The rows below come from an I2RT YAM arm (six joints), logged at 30 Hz.
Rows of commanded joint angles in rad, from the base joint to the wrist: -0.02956 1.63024 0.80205 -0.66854 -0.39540 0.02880; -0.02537 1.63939 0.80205 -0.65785 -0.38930 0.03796; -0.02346 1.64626 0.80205 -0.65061 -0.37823 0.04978; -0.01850 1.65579 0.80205 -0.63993 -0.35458 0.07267; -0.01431 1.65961 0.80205 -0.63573 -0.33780 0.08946; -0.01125 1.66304 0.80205 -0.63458 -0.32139 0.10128; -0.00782 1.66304 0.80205 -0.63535 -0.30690 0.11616; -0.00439 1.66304 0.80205 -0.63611 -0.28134 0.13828; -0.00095 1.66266 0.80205 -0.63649 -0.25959 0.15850; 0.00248 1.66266 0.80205 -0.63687 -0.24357 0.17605; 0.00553 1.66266 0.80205 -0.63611 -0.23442 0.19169; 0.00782 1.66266 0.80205 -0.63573 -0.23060 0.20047; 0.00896 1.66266 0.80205 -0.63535 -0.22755 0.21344; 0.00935 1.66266 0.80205 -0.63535 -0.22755 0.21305; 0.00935 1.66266 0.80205 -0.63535 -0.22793 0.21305
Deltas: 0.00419 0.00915 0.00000 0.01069 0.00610 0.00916; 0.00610 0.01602 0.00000 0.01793 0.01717 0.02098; 0.01106 0.02555 0.00000 0.02861 0.04082 0.04387; 0.01525 0.02937 0.00000 0.03281 0.05760 0.06066; 0.01831 0.03280 0.00000 0.03396 0.07401 0.07248; 0.02174 0.03280 0.00000 0.03319 0.08850 0.08736; 0.02517 0.03280 0.00000 0.03243 0.11406 0.10948; 0.02861 0.03242 0.00000 0.03205 0.13581 0.12970; 0.03204 0.03242 0.00000 0.03167 0.15183 0.14725; 0.03509 0.03242 0.00000 0.03243 0.16098 0.16289; 0.03738 0.03242 0.00000 0.03281 0.16480 0.17167; 0.03852 0.03242 0.00000 0.03319 0.16785 0.18464; 0.03891 0.03242 0.00000 0.03319 0.16785 0.18425; 0.03891 0.03242 0.00000 0.03319 0.16747 0.18425
